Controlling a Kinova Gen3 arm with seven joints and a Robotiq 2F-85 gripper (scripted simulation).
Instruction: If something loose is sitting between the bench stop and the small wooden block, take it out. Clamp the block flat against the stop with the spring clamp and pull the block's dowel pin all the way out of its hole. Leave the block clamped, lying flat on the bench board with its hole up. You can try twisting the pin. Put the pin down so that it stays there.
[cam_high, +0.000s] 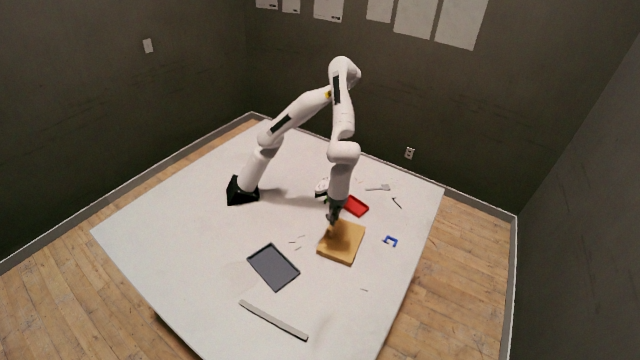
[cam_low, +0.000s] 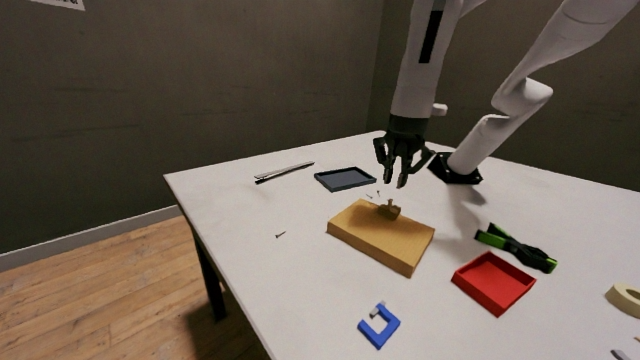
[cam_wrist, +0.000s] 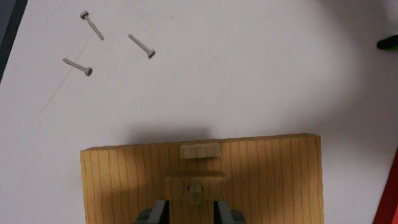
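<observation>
Right now the dowel pin is 80 mm below my hand. Also, from my hand: grey tray 60 mm behind, 260 mm to the right, 130 mm below; red tray 60 mm behind, 220 mm to the left, 130 mm below; small wooden block 90 mm below.
</observation>
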